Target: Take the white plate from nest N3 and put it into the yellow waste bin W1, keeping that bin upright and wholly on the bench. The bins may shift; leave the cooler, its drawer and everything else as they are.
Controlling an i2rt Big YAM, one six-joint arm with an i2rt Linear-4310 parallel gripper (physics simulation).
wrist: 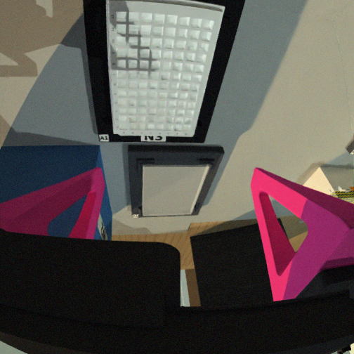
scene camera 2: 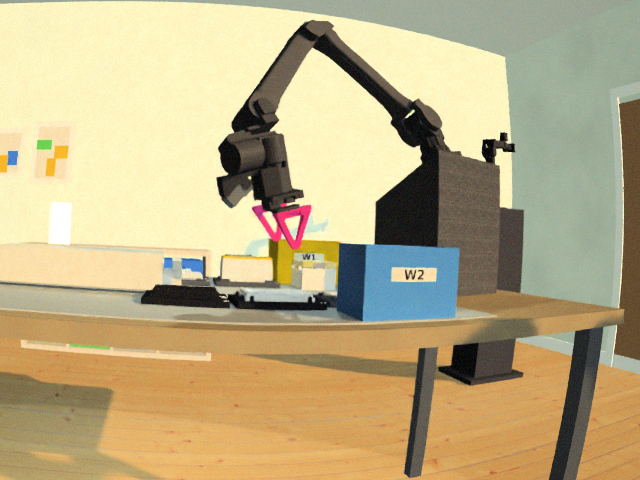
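Seen in the pictures: gripper, fingertip midpoint: [scene camera 2: 286,244]; arm's base, link origin: [scene camera 2: 441,168].
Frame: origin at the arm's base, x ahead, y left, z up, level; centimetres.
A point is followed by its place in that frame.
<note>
The white plate [scene camera 2: 276,295] {x 45.7, y 24.1, z -29.2 cm} [wrist: 160,75], a grid of many small wells, lies flat in the black nest N3 [scene camera 2: 281,305] {x 45.2, y 26.1, z -30.7 cm} [wrist: 209,100]. The yellow bin W1 [scene camera 2: 279,260] {x 35.2, y -25.0, z -25.2 cm} stands upright behind it in the scene view; W1 does not show in the wrist view. My gripper [scene camera 2: 285,242] {x 43.2, y 19.2, z -20.2 cm} [wrist: 177,175] is open with pink fingers spread and empty. It hangs above the bench, pointing down, at a height above the plate. In the wrist view the plate lies beyond the fingertips, near the top edge, and its far end is partly cut off.
Blue bin W2 [scene camera 2: 408,299] {x 27.1, y 39.0, z -28.1 cm} [wrist: 45,165] stands right of N3 in the scene view. A grey-padded dark holder [wrist: 175,192] adjoins N3. A black nest [scene camera 2: 186,297] {x 62.1, y 23.9, z -30.1 cm}, yellow-topped box [scene camera 2: 247,269] {x 45.4, y -14.6, z -27.2 cm}, small pale box [scene camera 2: 308,279] {x 30.9, y -9.9, z -28.9 cm} and long cream housing [scene camera 2: 82,266] {x 85.2, y 10.5, z -26.6 cm} stand nearby.
</note>
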